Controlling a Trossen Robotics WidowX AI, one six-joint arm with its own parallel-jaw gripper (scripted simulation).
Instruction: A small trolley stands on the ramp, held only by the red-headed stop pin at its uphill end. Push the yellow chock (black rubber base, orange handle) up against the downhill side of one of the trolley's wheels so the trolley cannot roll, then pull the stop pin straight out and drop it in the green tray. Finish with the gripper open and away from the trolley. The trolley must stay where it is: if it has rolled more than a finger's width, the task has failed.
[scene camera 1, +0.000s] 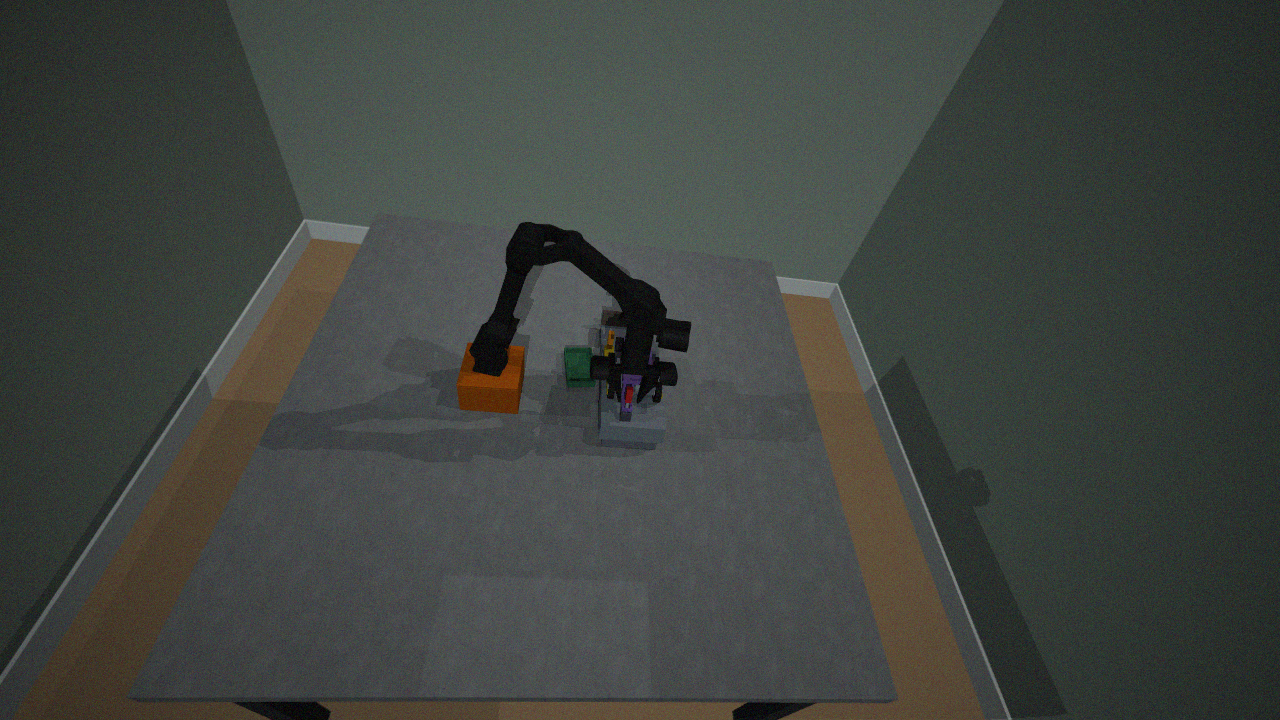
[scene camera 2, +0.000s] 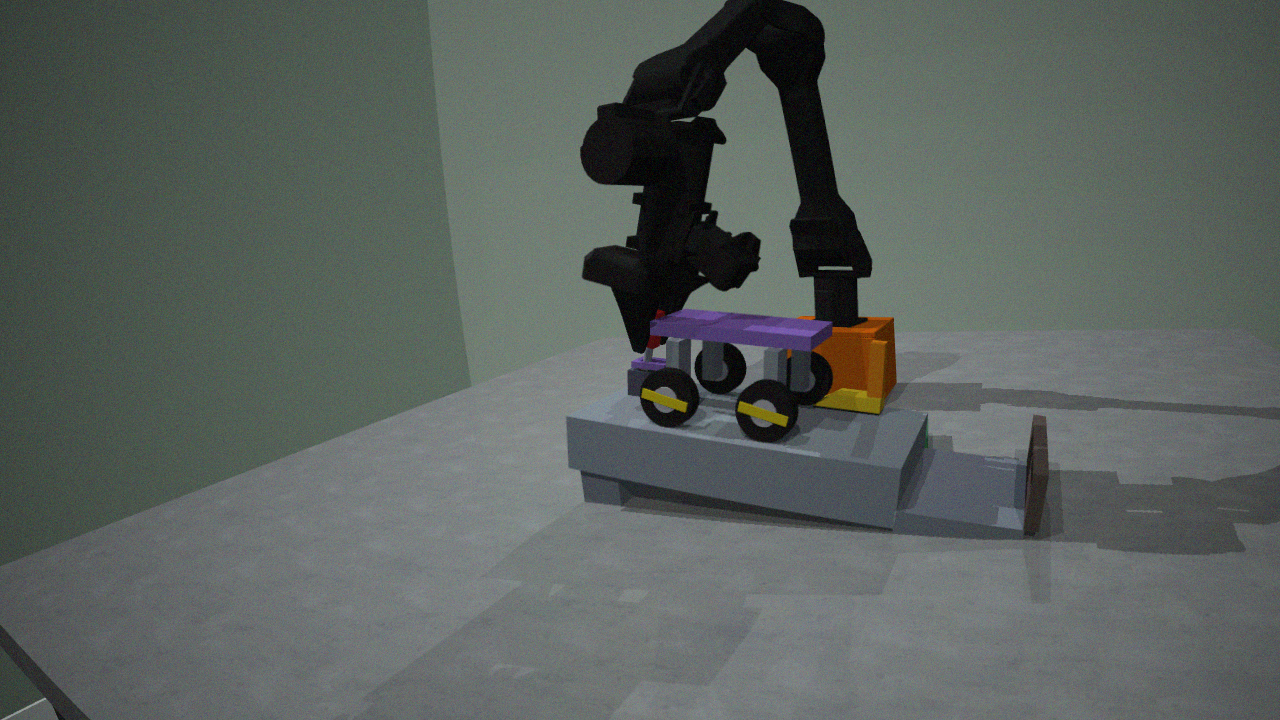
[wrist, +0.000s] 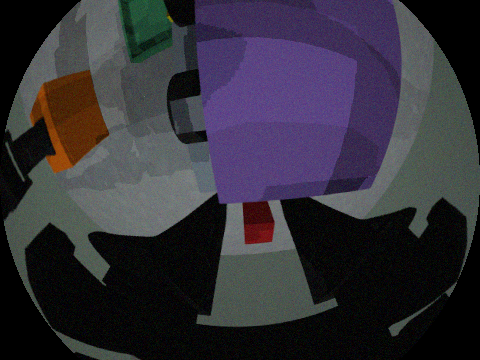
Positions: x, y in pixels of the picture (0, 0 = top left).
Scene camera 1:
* my gripper: 628, 401
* trolley: 629, 380
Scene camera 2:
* my gripper: 649, 348
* trolley: 767, 410
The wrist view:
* my gripper: 253, 194
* trolley: 292, 106
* red-headed stop pin: 258, 221
